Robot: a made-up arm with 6 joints.
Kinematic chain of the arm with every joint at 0, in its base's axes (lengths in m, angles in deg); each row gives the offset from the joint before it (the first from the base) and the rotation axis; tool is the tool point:
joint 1: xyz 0 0 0.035 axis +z
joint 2: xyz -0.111 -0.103 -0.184 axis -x
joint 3: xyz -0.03 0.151 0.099 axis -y
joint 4: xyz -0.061 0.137 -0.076 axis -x
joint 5: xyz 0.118 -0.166 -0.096 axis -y
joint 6: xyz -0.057 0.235 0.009 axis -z
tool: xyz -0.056 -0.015 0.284
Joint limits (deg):
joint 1: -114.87..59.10
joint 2: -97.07..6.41
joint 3: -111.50..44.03
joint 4: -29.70..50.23
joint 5: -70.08..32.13
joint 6: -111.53..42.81
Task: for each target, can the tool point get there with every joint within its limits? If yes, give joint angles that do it. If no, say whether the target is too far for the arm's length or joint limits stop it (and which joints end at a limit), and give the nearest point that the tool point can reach.
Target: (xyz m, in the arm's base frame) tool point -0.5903 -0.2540 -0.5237
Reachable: no: joint limits stop it (at a limit: joint 1, joint 2, joint 3, joint 4, joint 5, joint 6) | nearest point -0.4322 -0.1211 -0.3420 | short by 0.275 m
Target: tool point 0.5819 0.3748 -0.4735
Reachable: no: joint limits stop it (at a limit: joint 2, joint 3, joint 4, joint 5, joint 6) | nearest point 0.3773 0.2430 -0.3420 | short by 0.277 m
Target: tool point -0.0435 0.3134 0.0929
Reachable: yes | joints -33.10 -13.75 28.07 28.49 10.73 -96.18
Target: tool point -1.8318 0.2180 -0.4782
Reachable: no: too far | nearest point -0.4678 0.0557 -0.2507 | short by 1.392 m
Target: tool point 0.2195 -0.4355 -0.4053
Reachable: no: joint limits stop it (at a limit: joint 1, joint 2, joint 4, joint 5, joint 6) | nearest point 0.2398 -0.2361 -0.2693 | short by 0.242 m
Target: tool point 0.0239 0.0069 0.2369
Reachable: yes | joints 24.97 -57.11 -26.67 23.21 -29.40 -57.16
